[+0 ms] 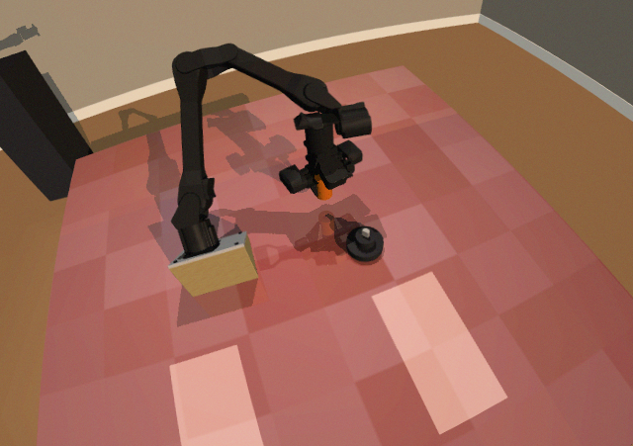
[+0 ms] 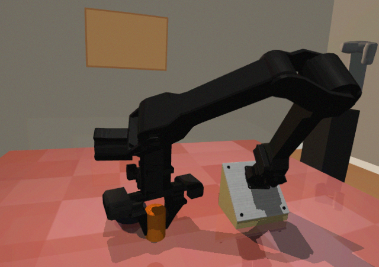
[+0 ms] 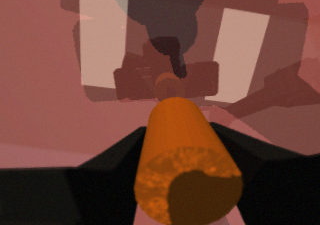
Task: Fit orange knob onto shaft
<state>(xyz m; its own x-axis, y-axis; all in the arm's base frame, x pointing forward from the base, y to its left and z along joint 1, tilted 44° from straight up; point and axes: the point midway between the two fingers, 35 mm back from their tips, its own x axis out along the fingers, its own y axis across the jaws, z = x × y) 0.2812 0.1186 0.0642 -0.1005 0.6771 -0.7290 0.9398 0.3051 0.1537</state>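
Now: the pedestal 14 cm to the right of my gripper tip, 6 cm ahead of it and 2 cm below it. Round my gripper tip: orange knob 3 cm above.
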